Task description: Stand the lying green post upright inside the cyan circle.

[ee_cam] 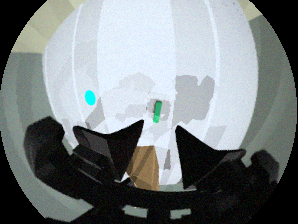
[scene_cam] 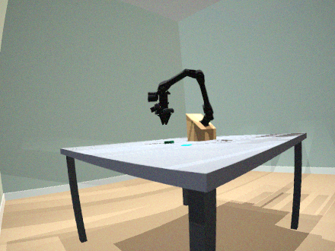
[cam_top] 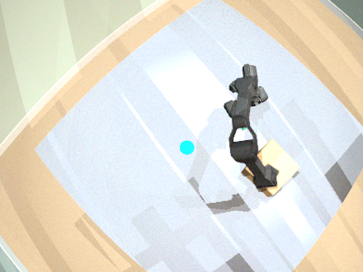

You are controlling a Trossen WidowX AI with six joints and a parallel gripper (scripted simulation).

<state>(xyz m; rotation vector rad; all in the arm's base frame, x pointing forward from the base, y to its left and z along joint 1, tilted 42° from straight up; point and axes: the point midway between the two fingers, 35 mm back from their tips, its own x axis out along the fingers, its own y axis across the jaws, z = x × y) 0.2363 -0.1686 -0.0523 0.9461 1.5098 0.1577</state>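
The green post lies 20 mm behind my gripper tip, 10 mm to the left of it and 120 mm below it. Also, from my gripper tip: cyan circle: 110 mm ahead, 240 mm to the left, 130 mm below.
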